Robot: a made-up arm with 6 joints.
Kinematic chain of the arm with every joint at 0, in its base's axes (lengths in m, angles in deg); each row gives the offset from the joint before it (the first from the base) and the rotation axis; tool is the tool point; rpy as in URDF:
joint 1: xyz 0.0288 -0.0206 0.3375 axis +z
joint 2: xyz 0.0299 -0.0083 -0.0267 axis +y
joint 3: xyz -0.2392 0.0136 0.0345 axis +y
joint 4: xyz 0.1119 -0.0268 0.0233 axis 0.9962 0 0.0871
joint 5: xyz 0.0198 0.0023 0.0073 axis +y
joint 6: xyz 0.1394 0.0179 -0.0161 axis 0.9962 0 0.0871
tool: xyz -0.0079 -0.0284 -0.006 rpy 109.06 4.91 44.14
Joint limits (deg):
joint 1: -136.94..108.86
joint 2: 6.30..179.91
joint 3: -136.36..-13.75
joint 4: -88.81..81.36
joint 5: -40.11..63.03
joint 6: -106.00..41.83
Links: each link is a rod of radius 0.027 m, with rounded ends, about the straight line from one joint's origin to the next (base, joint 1, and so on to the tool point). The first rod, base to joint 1, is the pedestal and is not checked.
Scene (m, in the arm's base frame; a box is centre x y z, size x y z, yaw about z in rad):
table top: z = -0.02
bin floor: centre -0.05 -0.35 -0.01 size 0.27 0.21 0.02 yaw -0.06
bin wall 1: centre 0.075 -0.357 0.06 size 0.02 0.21 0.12 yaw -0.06
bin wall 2: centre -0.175 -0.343 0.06 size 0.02 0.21 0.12 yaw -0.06
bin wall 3: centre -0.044 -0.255 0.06 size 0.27 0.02 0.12 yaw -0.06
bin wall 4: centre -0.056 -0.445 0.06 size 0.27 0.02 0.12 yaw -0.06
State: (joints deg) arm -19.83 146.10 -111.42 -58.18 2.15 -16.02
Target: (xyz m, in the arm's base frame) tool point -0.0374 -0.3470 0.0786
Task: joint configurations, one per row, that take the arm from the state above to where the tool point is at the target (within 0.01 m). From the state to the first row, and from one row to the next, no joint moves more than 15 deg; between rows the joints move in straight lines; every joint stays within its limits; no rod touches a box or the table.
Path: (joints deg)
1: -32.41 145.40 -104.79 -57.17 9.77 -14.39
2: -44.99 144.70 -98.17 -56.15 17.40 -12.76
3: -57.57 144.01 -91.54 -55.14 25.02 -11.13
4: -70.14 143.31 -84.91 -54.13 32.65 -9.51
5: -82.72 142.61 -78.29 -53.11 40.27 -7.88
6: -84.49 156.72 -85.02 -55.76 31.95 -9.29
7: -86.26 170.84 -91.75 -58.42 23.63 -10.71

